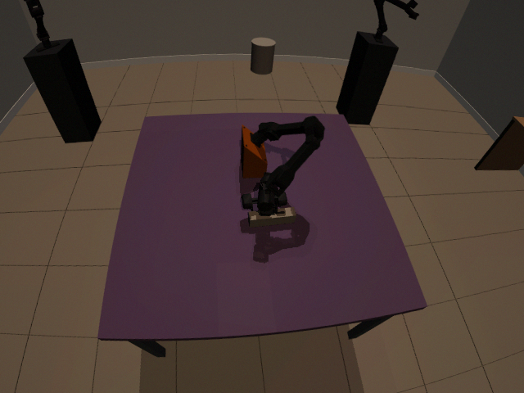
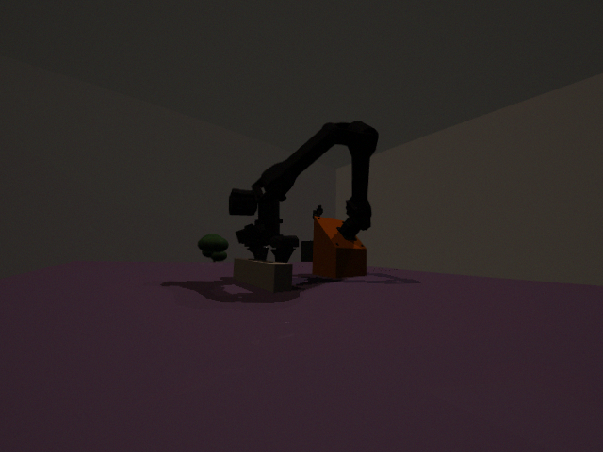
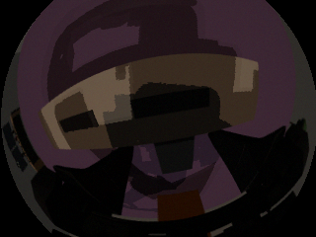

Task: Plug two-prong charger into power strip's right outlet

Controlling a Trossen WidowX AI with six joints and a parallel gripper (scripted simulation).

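Now: the dark two-prong charger 20 mm ahead of my gripper tip and 10 mm above it.
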